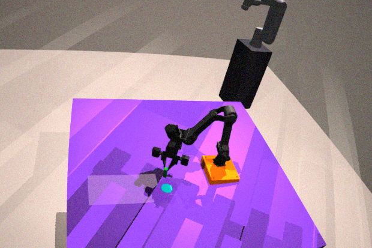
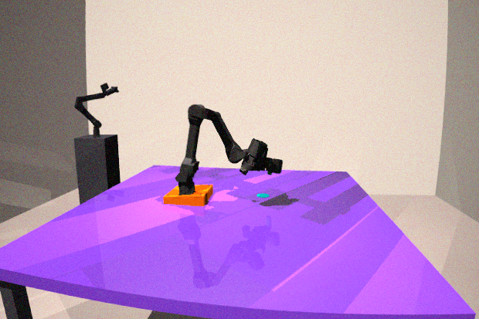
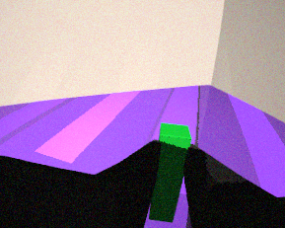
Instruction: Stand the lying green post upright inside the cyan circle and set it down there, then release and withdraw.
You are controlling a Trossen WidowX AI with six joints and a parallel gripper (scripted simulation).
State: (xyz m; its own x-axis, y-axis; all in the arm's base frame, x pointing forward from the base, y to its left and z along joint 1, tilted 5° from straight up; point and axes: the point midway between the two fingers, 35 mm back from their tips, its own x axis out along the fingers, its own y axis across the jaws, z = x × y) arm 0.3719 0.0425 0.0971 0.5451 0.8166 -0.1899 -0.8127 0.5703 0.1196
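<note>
Now: gripper tip 160 mm above the cyan circle and 30 mm past it. From my gripper tip the other things lie so: green post (20 mm below).
</note>
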